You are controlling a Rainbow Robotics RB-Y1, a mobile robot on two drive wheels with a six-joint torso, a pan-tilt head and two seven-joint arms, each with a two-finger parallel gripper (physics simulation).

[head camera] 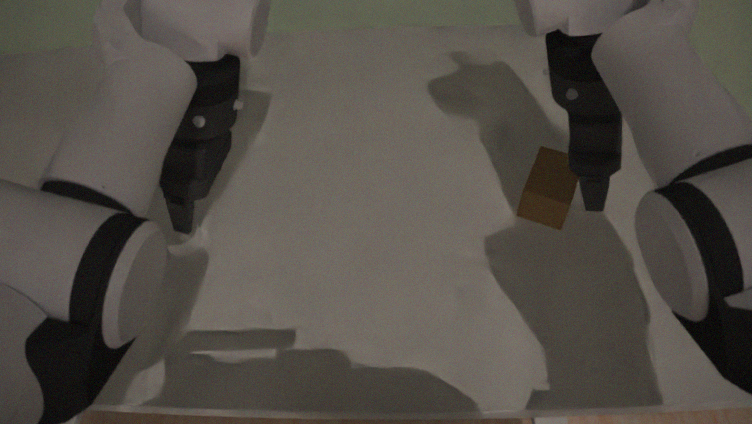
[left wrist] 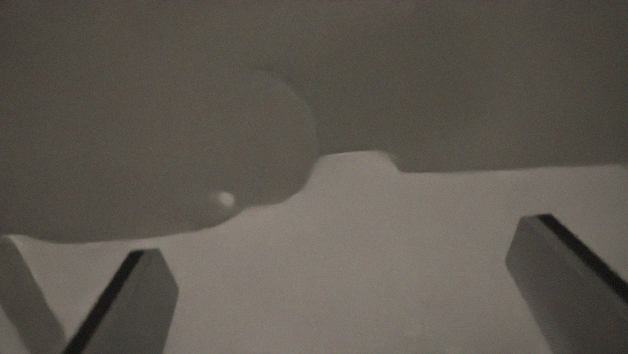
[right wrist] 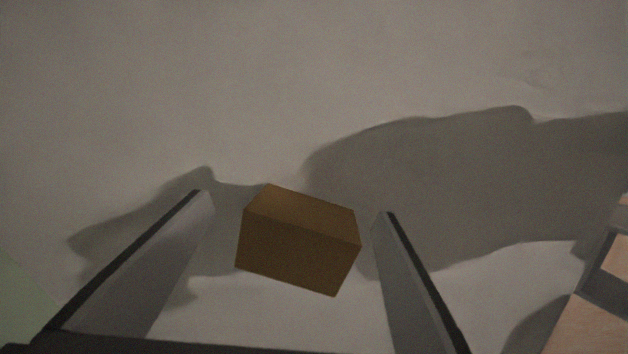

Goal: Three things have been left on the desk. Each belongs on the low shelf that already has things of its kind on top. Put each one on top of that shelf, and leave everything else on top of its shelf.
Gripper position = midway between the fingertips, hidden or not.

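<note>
There is a brown cube (head camera: 547, 196) here, and I see a white desk (head camera: 361, 250). I can see the white desk (left wrist: 438, 133) again, and once more the white desk (right wrist: 490, 137). As for my grippers, I see my left gripper (head camera: 198, 198) and my right gripper (head camera: 596, 174). I also see my left gripper (left wrist: 338, 254), and my right gripper (right wrist: 295, 211) is visible too.
</note>
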